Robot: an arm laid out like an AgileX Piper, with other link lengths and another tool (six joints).
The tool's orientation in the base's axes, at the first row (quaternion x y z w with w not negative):
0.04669, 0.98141, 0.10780, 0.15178
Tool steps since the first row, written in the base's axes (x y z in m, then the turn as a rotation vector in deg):
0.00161, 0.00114, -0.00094, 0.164, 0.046, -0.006
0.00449, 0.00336, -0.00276, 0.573, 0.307, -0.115
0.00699, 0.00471, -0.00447, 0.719, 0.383, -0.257
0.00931, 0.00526, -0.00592, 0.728, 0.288, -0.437
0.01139, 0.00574, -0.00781, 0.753, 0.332, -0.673
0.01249, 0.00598, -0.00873, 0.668, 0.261, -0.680
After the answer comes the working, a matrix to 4 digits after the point.
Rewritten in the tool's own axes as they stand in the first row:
-0.00112, 0.00099, 0.00160, -0.148, 0.053, 0.065
-0.00305, 0.00291, 0.00461, -0.473, 0.306, 0.344
-0.00477, 0.00398, 0.00724, -0.561, 0.357, 0.536
-0.00648, 0.00433, 0.00942, -0.530, 0.224, 0.688
-0.00785, 0.00449, 0.01191, -0.480, 0.215, 0.924
-0.00860, 0.00458, 0.01315, -0.406, 0.140, 0.890

The tool's axes in the first row as the columns of a matrix, in the base's axes (rounded; the answer above uses it unrounded):
-0.9496, 0.0589, 0.3080
0.1244, 0.9724, 0.1974
-0.2878, 0.2258, -0.9307

